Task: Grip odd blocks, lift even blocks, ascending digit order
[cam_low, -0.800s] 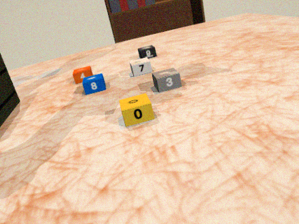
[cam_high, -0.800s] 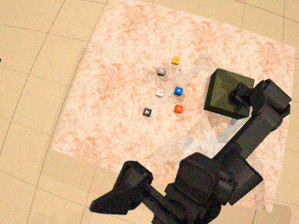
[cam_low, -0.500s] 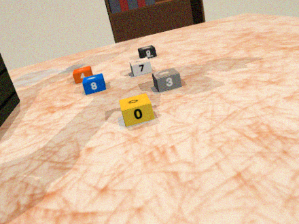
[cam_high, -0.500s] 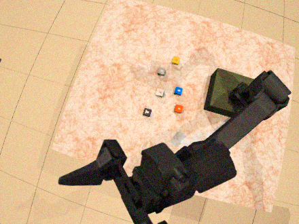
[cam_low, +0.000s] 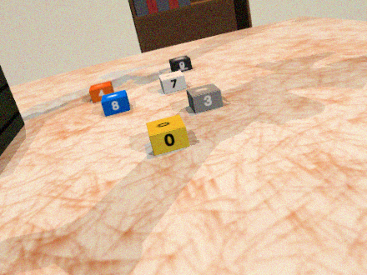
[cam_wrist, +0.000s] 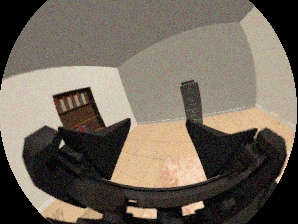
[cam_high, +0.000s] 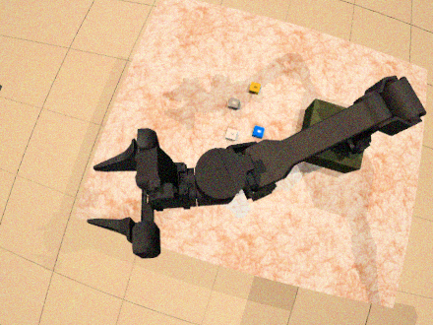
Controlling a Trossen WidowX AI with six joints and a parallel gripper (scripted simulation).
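Now: gripper tip 15 cm past the yellow block, 46 cm to the left of it and 43 cm above it. From my gripper tip the other things lie so: white block (13 cm behind, 28 cm to the right, 43 cm below); then orange block (24 cm behind, 24 cm to the right, 43 cm below); then black block (11 cm behind, 17 cm to the right, 43 cm below).
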